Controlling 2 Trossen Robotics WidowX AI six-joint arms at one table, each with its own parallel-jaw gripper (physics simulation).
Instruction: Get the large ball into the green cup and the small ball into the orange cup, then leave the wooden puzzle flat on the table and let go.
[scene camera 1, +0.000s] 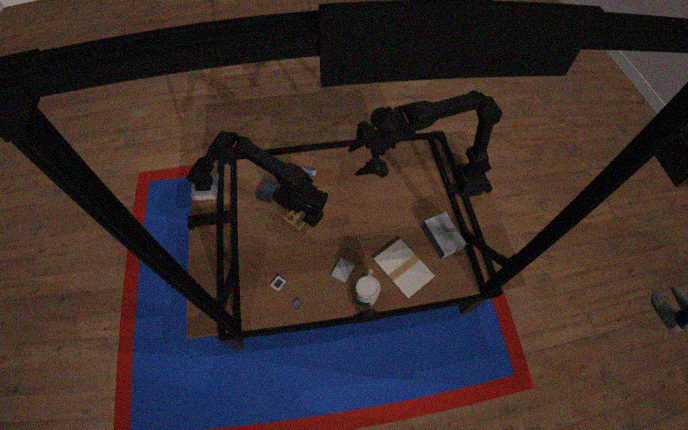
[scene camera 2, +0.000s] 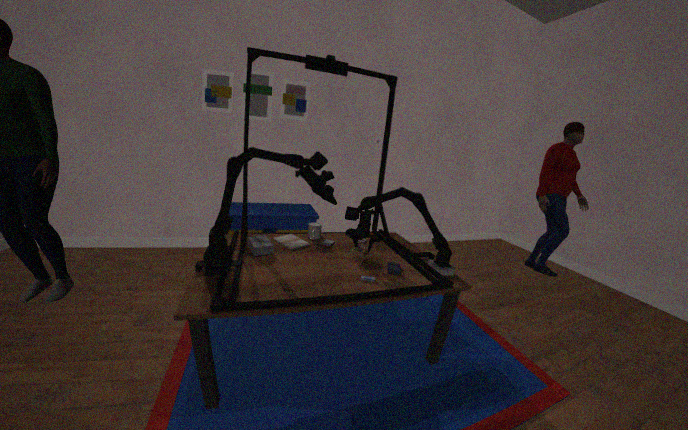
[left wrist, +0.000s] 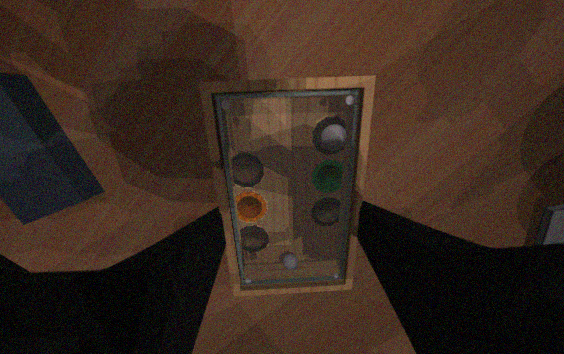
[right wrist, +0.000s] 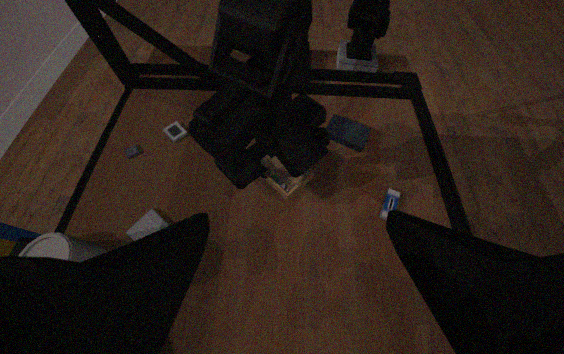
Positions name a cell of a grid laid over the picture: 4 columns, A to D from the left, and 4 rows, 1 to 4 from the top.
Note:
My left gripper (scene camera 1: B3) grips a wooden puzzle (left wrist: C2). My right gripper (scene camera 1: C2) is open and holds nothing. A dark blue pad (left wrist: A2) rests on the table.
The wooden puzzle shows as well in the right wrist view (right wrist: B2). The dark blue pad shows as well in the right wrist view (right wrist: C2). My left gripper shows as well in the left wrist view (left wrist: C3) and in the right wrist view (right wrist: B2).

